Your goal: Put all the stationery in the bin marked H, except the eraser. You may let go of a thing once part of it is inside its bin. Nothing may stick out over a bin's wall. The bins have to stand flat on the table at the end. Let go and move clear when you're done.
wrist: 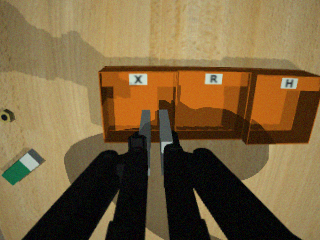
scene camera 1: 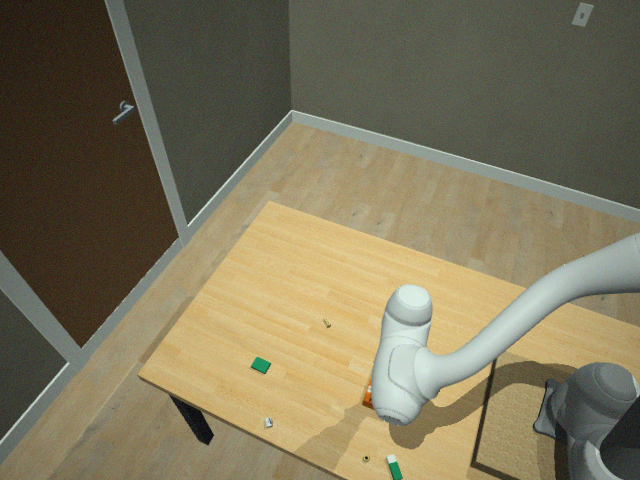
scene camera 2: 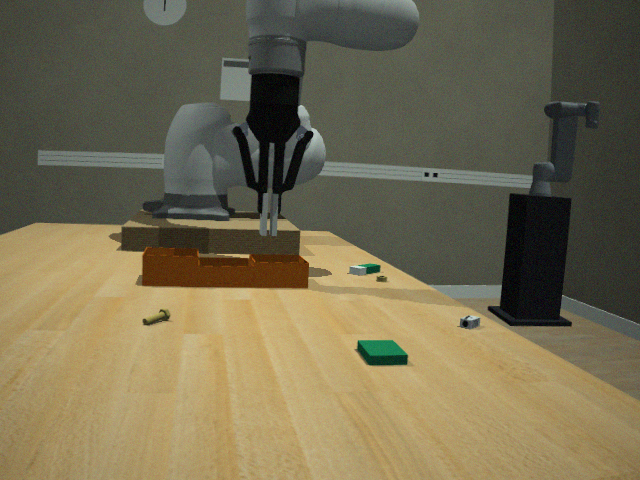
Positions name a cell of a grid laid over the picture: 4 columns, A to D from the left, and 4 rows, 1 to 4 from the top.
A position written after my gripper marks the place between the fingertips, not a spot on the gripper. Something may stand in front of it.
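Observation:
Green flat pad (scene camera 2: C3) visible; in the wrist view the pad is out of frame. An orange three-compartment bin (scene camera 2: B3) is visible too, and the wrist view shows the orange three-compartment bin as well (wrist: C2). I see my gripper (scene camera 2: B2), also in the wrist view, where the gripper is at (wrist: B3).

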